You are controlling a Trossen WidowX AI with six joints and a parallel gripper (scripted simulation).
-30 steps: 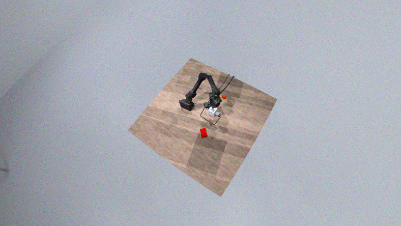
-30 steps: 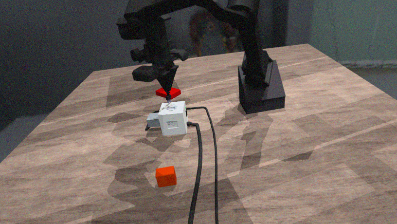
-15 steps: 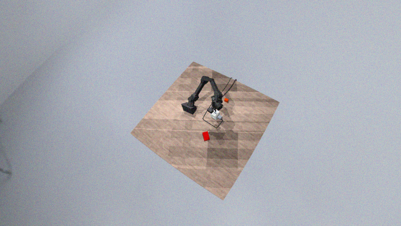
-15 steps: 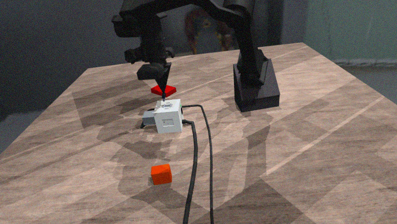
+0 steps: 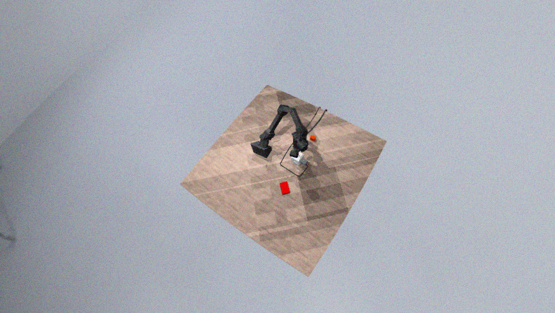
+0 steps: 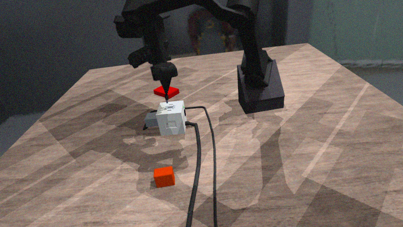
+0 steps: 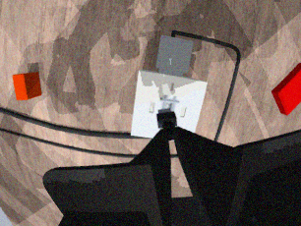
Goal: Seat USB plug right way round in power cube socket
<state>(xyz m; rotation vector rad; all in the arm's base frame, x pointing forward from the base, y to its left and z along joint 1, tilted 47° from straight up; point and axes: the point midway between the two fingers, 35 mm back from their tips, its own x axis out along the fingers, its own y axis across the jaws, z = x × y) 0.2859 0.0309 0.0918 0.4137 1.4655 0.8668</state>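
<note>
Now: gripper tip 20 mm above the black USB plug. The rest, counted from my gripper tip: red flat block 50 mm ahead, 270 mm to the right, 130 mm below; then orange block 230 mm to the left, 120 mm below.
</note>
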